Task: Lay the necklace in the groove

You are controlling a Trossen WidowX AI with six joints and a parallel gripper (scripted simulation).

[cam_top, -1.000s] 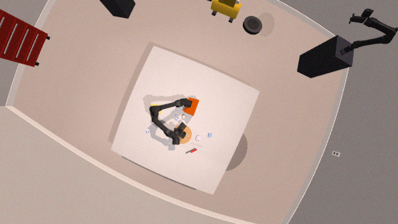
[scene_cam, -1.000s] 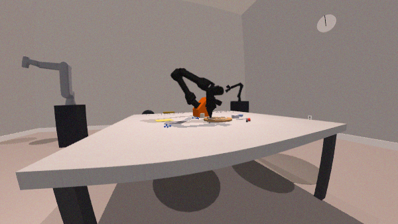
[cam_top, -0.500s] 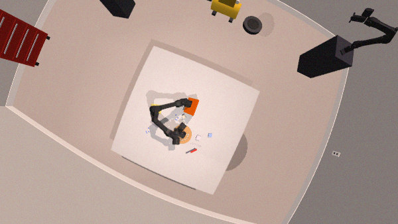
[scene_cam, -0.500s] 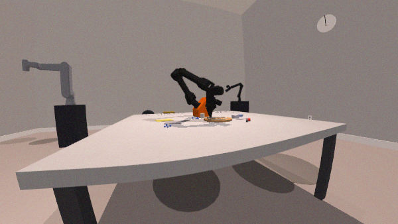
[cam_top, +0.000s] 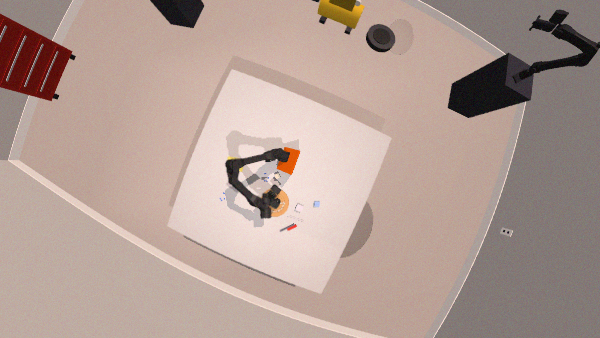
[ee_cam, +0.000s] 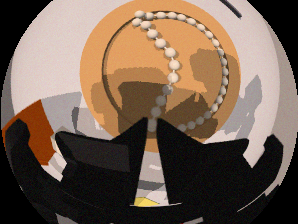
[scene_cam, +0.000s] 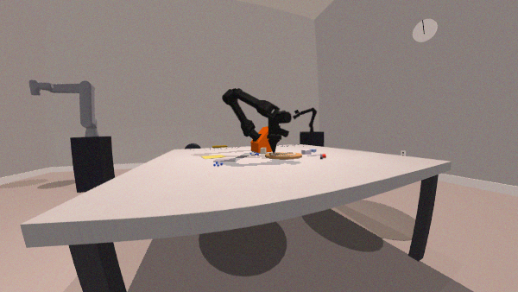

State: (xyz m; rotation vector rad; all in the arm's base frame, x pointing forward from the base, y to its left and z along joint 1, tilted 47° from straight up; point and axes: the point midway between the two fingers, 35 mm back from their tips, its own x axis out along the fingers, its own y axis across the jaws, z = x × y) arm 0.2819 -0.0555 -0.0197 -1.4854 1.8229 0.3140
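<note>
Now: the round tan bead board 40 mm to the left of my gripper tip, 40 mm ahead of it and 10 mm below it. Also, from my gripper tip: tool: 190 mm to the left, 180 mm ahead, 10 mm below; then white square: 220 mm to the left, 20 mm ahead, 10 mm below; then pale blue cube: 320 mm to the left, 40 mm behind, 10 mm below.
</note>
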